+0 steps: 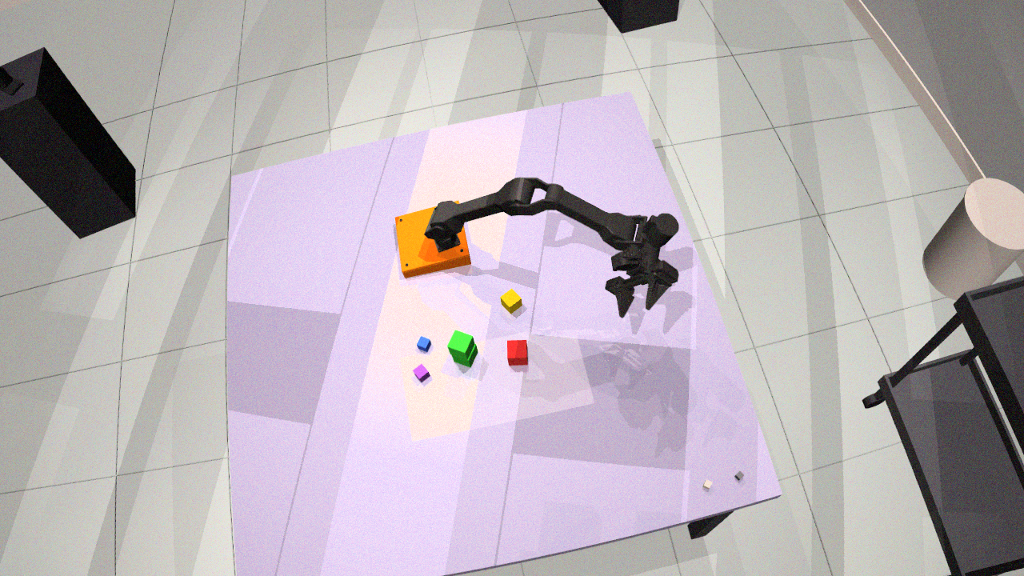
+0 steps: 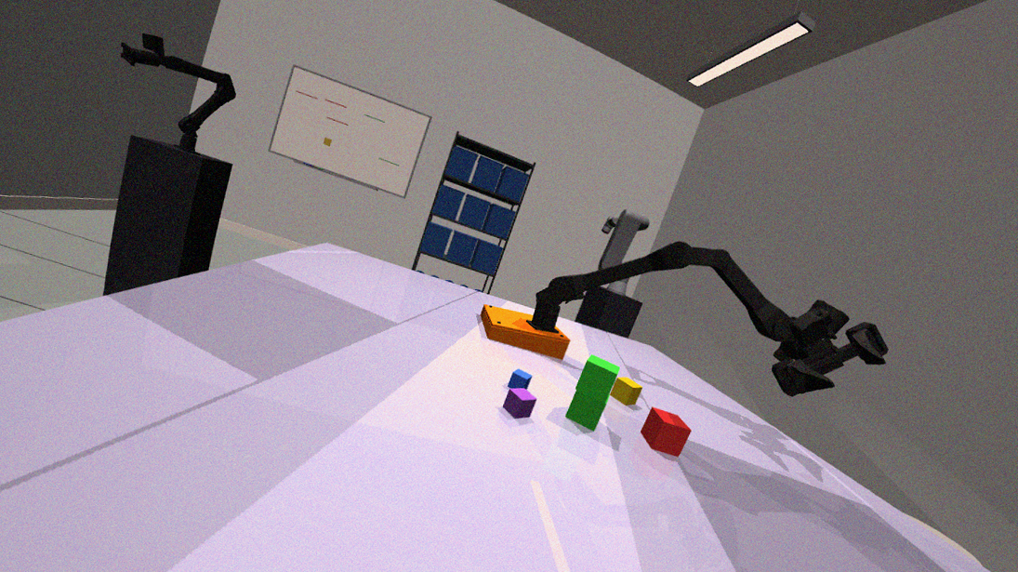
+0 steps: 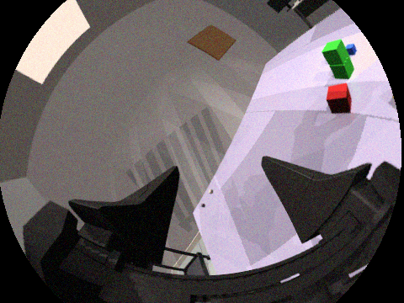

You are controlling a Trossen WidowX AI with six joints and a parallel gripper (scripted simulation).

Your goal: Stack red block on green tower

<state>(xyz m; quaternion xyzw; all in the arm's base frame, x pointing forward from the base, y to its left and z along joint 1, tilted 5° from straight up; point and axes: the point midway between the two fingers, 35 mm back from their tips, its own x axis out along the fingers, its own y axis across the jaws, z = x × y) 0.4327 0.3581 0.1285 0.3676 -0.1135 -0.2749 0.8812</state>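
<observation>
The red block is 26 cm to the right of my gripper tip, 19 cm below it and 9 cm behind it. The rest, counted from my gripper tip: purple cube (50 cm to the right, 20 cm below, 12 cm behind); then yellow cube (23 cm behind, 22 cm to the right, 19 cm below); then blue cube (47 cm to the right, 20 cm below, 20 cm behind).
</observation>
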